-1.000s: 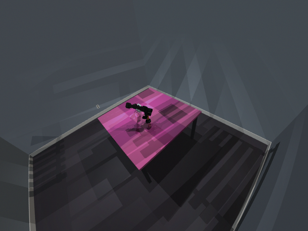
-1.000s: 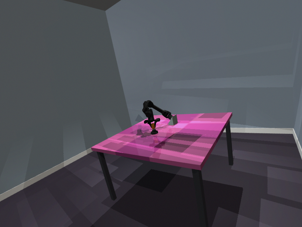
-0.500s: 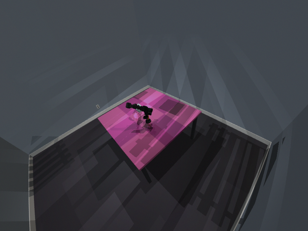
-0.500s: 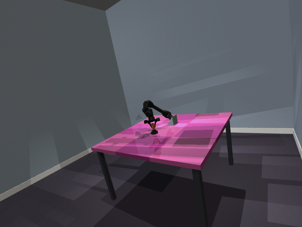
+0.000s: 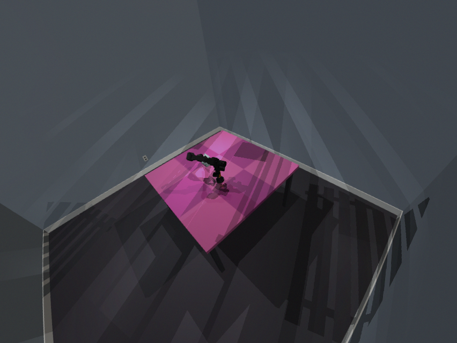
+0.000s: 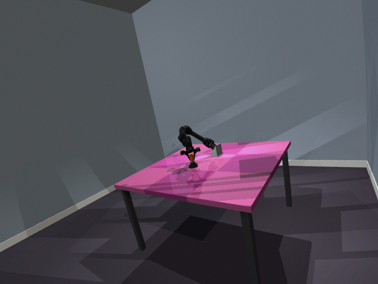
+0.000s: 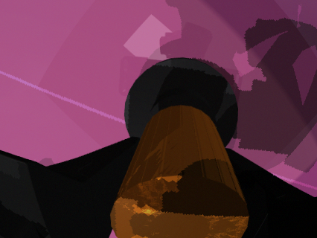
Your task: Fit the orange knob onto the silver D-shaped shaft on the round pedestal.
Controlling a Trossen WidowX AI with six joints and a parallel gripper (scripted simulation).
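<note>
Right now the orange knob is 30 mm above my gripper tip. Also, from my gripper tip: round black pedestal 40 mm below.
</note>
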